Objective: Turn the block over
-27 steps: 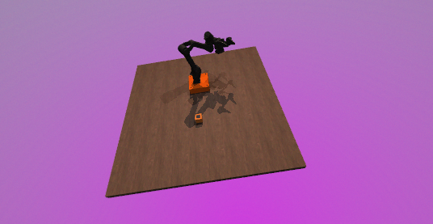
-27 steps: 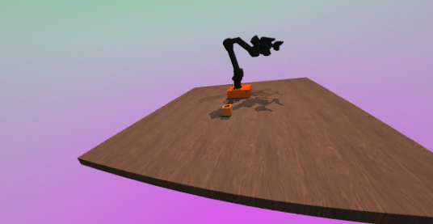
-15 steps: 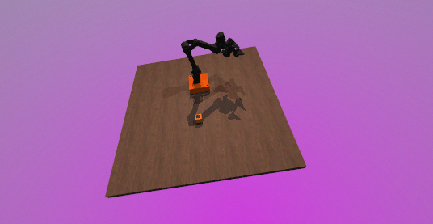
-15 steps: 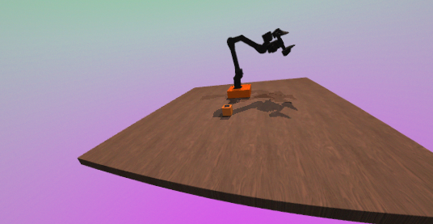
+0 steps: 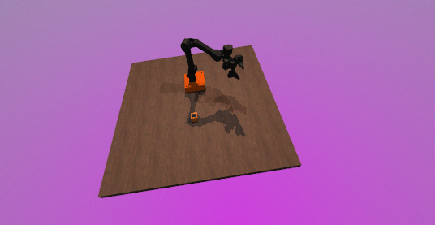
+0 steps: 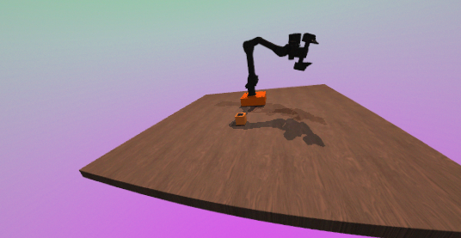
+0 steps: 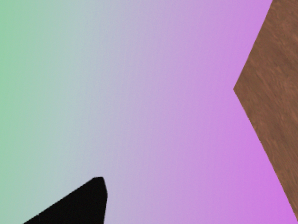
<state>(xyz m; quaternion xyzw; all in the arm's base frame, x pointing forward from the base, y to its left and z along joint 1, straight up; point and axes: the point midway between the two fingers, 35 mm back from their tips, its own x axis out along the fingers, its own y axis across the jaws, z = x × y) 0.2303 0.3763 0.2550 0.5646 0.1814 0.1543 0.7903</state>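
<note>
Now: gripper tip 380 mm to the left of the orange block, 270 mm above it and 120 mm short of it.
</note>
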